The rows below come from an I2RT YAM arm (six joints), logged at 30 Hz.
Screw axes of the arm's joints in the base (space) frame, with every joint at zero. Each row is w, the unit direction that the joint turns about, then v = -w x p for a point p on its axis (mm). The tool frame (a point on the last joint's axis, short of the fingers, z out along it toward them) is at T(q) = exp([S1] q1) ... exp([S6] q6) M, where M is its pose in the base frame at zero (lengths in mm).
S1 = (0, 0, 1, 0, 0, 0)
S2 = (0, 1, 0, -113.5, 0, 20)
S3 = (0, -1, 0, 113.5, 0, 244)
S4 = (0, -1, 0, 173.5, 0, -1)
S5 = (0, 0, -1, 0, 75, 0)
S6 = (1, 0, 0, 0, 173.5, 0)
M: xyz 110.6 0 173.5 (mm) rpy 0 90 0 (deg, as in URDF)
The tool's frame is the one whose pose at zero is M.
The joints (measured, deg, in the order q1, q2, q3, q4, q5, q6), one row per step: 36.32, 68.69, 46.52, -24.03, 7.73, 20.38; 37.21, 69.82, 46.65, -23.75, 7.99, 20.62; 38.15, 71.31, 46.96, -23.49, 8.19, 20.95; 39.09, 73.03, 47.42, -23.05, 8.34, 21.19; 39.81, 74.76, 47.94, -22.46, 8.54, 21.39; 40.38, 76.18, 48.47, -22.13, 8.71, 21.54; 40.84, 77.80, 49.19, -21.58, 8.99, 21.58; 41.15, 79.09, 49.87, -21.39, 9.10, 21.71; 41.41, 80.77, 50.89, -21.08, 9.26, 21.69; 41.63, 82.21, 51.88, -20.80, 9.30, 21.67; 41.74, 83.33, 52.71, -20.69, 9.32, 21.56; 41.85, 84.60, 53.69, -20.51, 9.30, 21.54; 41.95, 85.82, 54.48, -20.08, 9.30, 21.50; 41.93, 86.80, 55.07, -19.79, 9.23, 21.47
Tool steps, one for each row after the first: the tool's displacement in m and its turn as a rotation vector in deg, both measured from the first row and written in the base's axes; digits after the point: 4 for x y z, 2 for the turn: 0.0004, 0.0049, -0.0034, -0.43, 0.54, 0.54; 0.0013, 0.0108, -0.0074, -0.91, 1.27, 1.10; 0.0029, 0.0174, -0.0115, -1.36, 1.91, 1.77; 0.0053, 0.0235, -0.0152, -1.75, 2.36, 2.20; 0.0072, 0.0285, -0.0181, -2.12, 2.75, 2.55; 0.0103, 0.0338, -0.0207, -2.49, 2.89, 2.79; 0.0127, 0.0378, -0.0226, -2.76, 3.19, 2.93; 0.0167, 0.0429, -0.0244, -3.09, 3.37, 3.10; 0.0203, 0.0476, -0.0255, -3.24, 3.47, 3.31; 0.0233, 0.0510, -0.0263, -3.44, 3.57, 3.49; 0.0268, 0.0549, -0.0271, -3.51, 3.65, 3.63; 0.0302, 0.0587, -0.0284, -3.54, 3.64, 3.76; 0.0331, 0.0612, -0.0299, -3.58, 3.74, 3.81
